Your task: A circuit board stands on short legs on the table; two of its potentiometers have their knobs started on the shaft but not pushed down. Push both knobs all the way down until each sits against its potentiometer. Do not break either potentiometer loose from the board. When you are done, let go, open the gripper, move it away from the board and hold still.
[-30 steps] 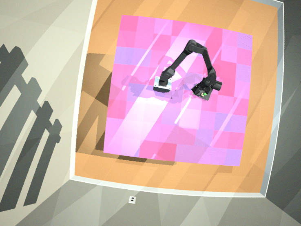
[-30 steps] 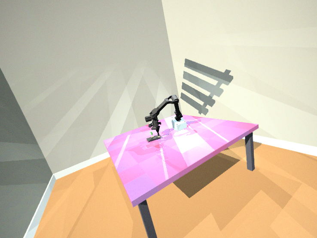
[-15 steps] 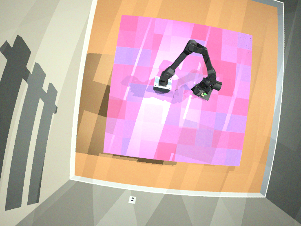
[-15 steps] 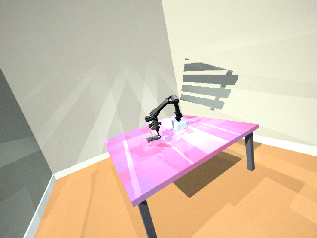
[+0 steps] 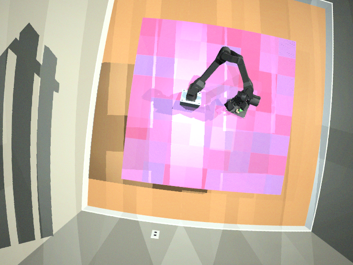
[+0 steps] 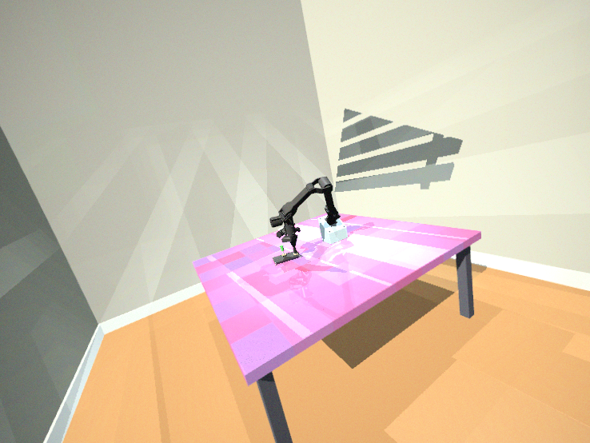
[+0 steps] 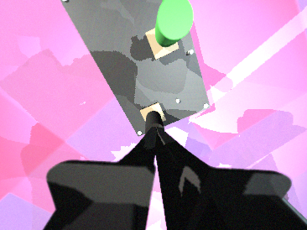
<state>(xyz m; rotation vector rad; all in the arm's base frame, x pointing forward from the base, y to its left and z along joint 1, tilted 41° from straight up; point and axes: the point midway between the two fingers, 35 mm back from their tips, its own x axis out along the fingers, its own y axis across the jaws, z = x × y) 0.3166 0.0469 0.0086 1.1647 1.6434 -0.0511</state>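
Right now the dark knob is 2 cm below my gripper tip.
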